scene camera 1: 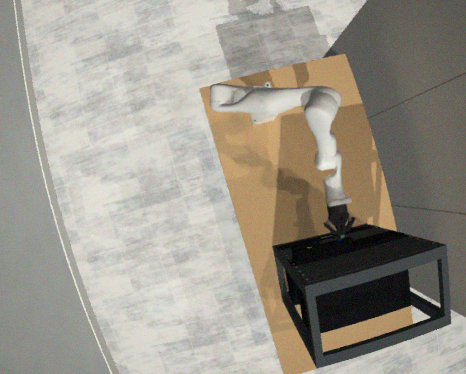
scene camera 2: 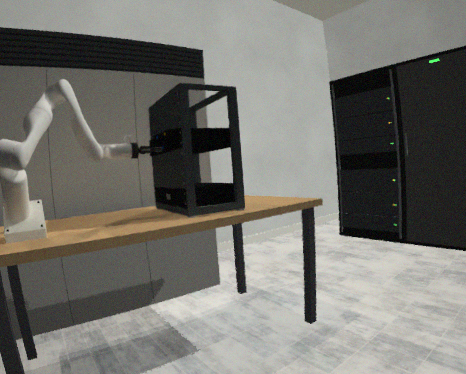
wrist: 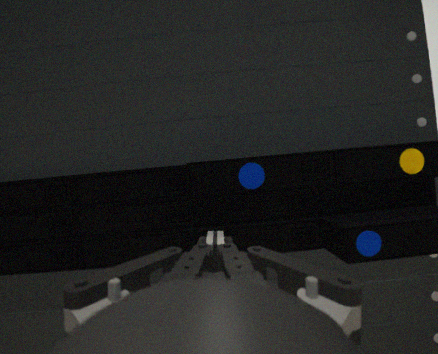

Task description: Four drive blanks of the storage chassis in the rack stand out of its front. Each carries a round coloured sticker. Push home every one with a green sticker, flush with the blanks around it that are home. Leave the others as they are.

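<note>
The black storage chassis (wrist: 100,220) (scene camera 2: 172,141) sits in the rack (scene camera 2: 186,172) (scene camera 1: 312,330). In the wrist view, a blue sticker (wrist: 251,175) is on the upper row, above and right of the fingertips. A yellow sticker (wrist: 412,161) is at the upper right. Another blue sticker (wrist: 369,243) is on a lower-right blank, whose top and left end show standing out. No green sticker shows in the wrist view; the fingers cover part of the lower row. My gripper (wrist: 215,241) (scene camera 1: 341,237) is shut and empty, its tips at the chassis's lower row, left of that lower-right blank. Whether they touch is unclear.
Dark grey panels (wrist: 200,85) cover the rack front above the chassis, and more panels lie below. The rack stands on the wooden table (scene camera 1: 250,200) (scene camera 2: 275,201). A tall server cabinet (scene camera 2: 430,150) stands far to the right in scene camera 2.
</note>
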